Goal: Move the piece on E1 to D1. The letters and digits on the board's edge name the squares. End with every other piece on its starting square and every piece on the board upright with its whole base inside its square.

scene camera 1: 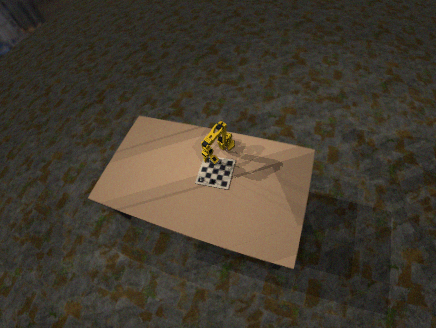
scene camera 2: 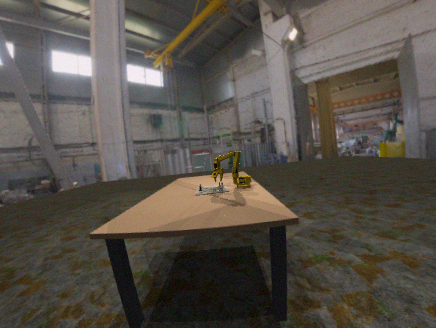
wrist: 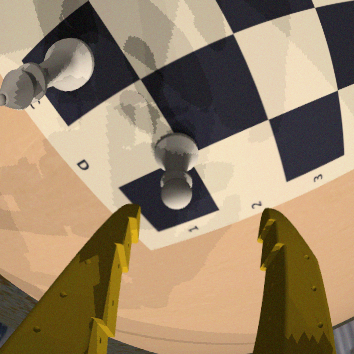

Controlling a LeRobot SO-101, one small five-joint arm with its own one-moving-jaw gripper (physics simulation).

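Frame: origin at the arm's base, x ahead, y left, z up, level; millimetres.
Where they show: hand at its tool point: (scene camera 2: 220, 181) (wrist: 138, 218); arm's base at its link origin: (scene camera 1: 226, 146) (scene camera 2: 241, 186).
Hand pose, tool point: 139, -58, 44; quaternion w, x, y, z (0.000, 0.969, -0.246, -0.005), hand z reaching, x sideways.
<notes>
Things, the pixels of their centre, and the offset from my tool point, as dx, dy, dz. Level surfaces: height alone.
- grey pawn at the middle of its body: (wrist: 175, 174) +10, -4, -22
- taller grey piece at the middle of its body: (wrist: 40, 76) -11, +50, -16
- chessboard at the middle of its body: (scene camera 1: 215, 171) (scene camera 2: 211, 189) +67, +54, -41
- wooden table at its surface level: dz -44
In the wrist view, a grey pawn (wrist: 176, 185) stands upright. Its base lies across the meeting corner of D1, E1 and D2, not wholly inside any one square. A taller grey piece (wrist: 67, 65) with a pointed head stands upright on the dark square C1. My gripper (wrist: 200, 207) (scene camera 1: 213, 160) (scene camera 2: 218, 179) is open and empty, both jaws showing with a wide gap. The pawn shows beyond the tips, nearer the left jaw, and no jaw touches it. The chessboard (wrist: 270, 182) (scene camera 1: 204, 186) lies under the arm. The E label is hidden.
A dark piece (scene camera 1: 201, 179) (scene camera 2: 200, 187) stands near the far side of the board from the arm. The board lies on a wooden table (scene camera 1: 160, 200) (scene camera 2: 200, 217). The arm's base (scene camera 1: 230, 143) (scene camera 2: 243, 182) stands beside the board.
</notes>
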